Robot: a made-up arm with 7 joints. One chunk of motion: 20 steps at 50 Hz.
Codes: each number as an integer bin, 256 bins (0 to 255) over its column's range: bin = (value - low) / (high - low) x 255, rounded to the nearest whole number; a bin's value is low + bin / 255 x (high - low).
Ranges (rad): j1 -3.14..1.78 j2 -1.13..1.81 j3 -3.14..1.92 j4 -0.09..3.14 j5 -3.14..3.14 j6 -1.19..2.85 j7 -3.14..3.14
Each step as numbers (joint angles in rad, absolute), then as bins.
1 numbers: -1.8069 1.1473 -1.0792 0.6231 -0.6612 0.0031 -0.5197
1 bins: 69 198 104 56 101 75 106
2 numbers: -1.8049 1.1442 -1.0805 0.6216 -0.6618 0.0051 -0.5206
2 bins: 69 197 104 56 101 75 106
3 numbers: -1.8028 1.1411 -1.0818 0.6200 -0.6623 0.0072 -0.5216
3 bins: 69 197 104 56 101 76 106
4 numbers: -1.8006 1.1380 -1.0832 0.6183 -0.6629 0.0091 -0.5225
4 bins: 69 197 104 56 101 76 106
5 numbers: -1.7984 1.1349 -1.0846 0.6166 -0.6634 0.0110 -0.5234
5 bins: 70 196 104 56 101 76 106
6 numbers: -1.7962 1.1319 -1.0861 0.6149 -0.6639 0.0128 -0.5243
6 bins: 70 196 104 56 101 76 106
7 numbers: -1.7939 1.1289 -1.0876 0.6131 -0.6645 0.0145 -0.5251
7 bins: 70 196 103 56 101 76 106
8 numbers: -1.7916 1.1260 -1.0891 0.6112 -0.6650 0.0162 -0.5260
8 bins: 70 196 103 55 100 76 106
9 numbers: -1.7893 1.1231 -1.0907 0.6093 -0.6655 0.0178 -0.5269
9 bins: 70 195 103 55 100 76 106
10 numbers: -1.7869 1.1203 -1.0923 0.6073 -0.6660 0.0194 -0.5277
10 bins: 70 195 103 55 100 76 106
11 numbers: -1.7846 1.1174 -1.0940 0.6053 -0.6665 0.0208 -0.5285
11 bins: 70 195 103 55 100 76 106
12 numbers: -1.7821 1.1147 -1.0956 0.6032 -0.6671 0.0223 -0.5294
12 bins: 70 195 103 55 100 77 106
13 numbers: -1.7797 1.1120 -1.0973 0.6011 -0.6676 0.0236 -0.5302
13 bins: 71 194 103 55 100 77 106
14 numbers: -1.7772 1.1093 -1.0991 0.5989 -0.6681 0.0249 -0.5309
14 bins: 71 194 103 54 100 77 106
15 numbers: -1.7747 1.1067 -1.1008 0.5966 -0.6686 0.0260 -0.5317
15 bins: 71 194 103 54 100 77 106
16 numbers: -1.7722 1.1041 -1.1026 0.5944 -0.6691 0.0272 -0.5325
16 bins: 71 194 103 54 100 77 106
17 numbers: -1.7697 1.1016 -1.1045 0.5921 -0.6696 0.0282 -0.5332
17 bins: 71 194 103 54 100 77 106
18 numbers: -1.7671 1.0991 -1.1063 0.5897 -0.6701 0.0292 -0.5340
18 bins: 71 193 102 54 100 77 106
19 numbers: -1.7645 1.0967 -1.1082 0.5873 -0.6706 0.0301 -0.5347
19 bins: 71 193 102 53 100 77 106
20 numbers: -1.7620 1.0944 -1.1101 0.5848 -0.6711 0.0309 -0.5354
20 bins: 71 193 102 53 100 77 106
